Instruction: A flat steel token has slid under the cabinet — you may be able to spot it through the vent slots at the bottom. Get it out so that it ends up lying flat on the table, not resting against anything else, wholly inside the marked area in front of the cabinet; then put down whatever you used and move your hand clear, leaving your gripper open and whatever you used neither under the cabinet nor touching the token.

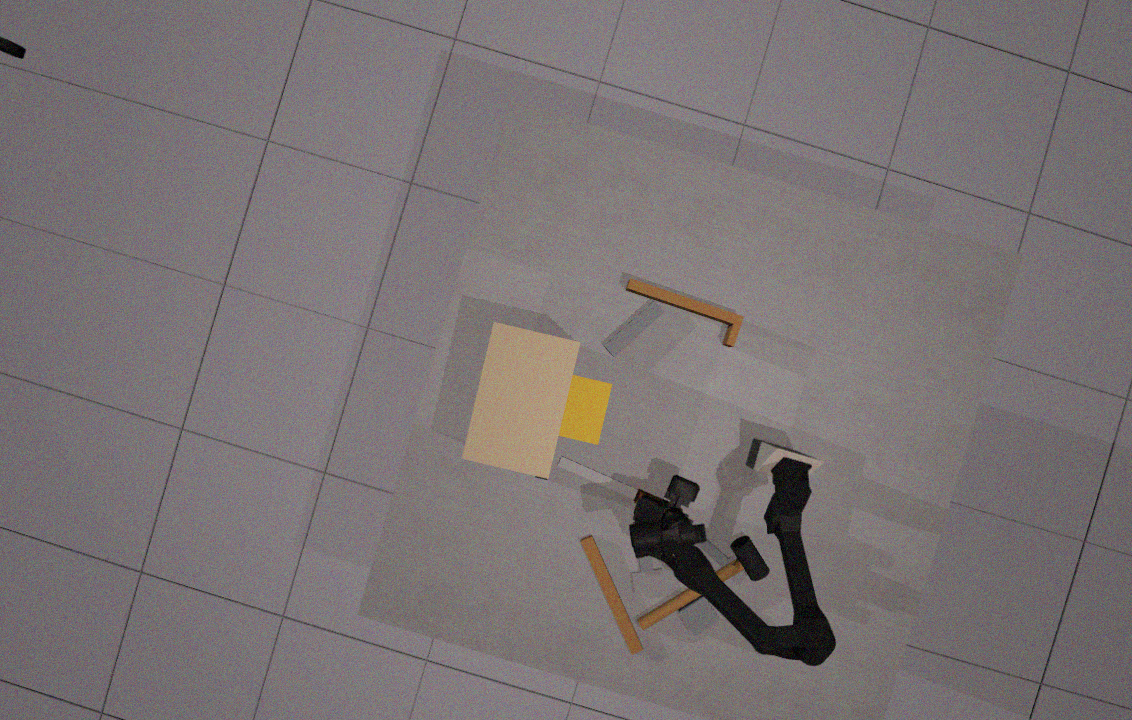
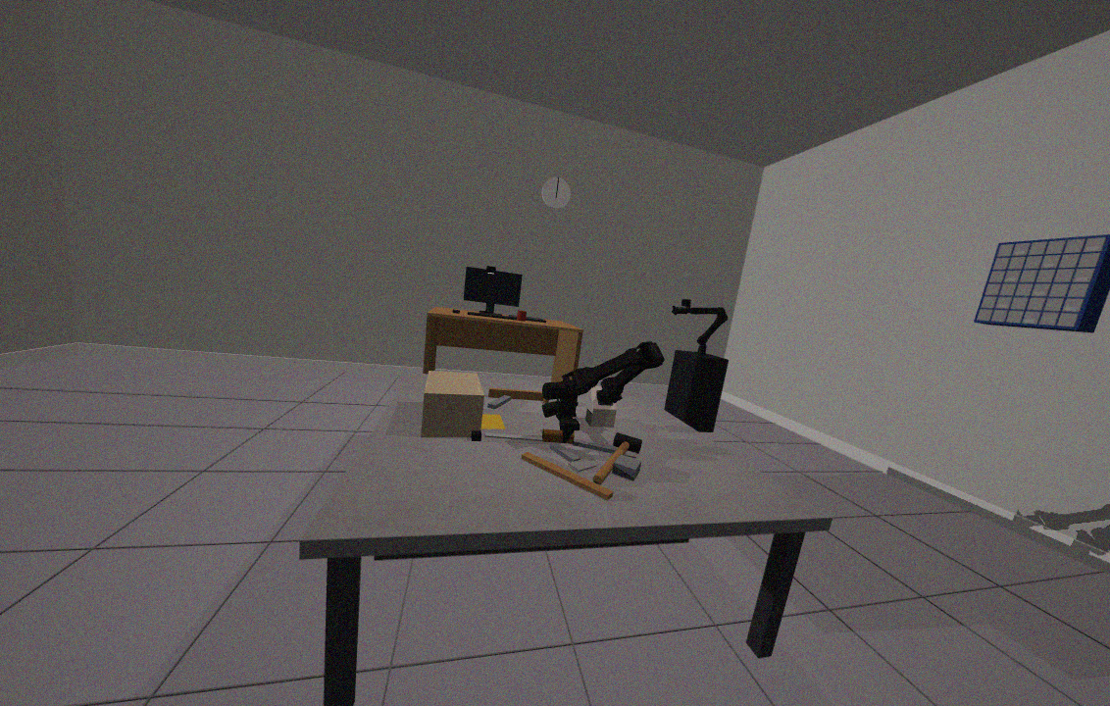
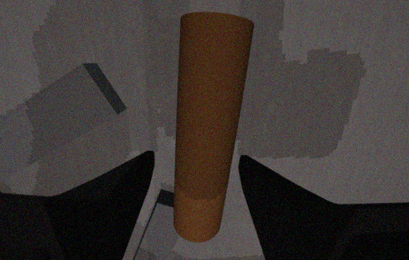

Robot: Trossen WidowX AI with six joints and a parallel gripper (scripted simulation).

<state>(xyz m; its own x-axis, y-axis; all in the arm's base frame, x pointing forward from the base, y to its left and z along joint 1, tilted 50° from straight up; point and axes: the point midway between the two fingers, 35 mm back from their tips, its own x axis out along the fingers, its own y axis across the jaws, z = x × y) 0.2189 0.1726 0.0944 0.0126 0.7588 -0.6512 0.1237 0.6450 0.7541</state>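
My gripper tip is now 140 mm to the right of the grey l-shaped bracket. From my gripper tip the other things lie so: grey bar: 190 mm ahead, 390 mm to the right; then grey block: 140 mm behind, 220 mm to the left, 10 mm above; then wooden stick: 60 mm ahead, 240 mm to the left.
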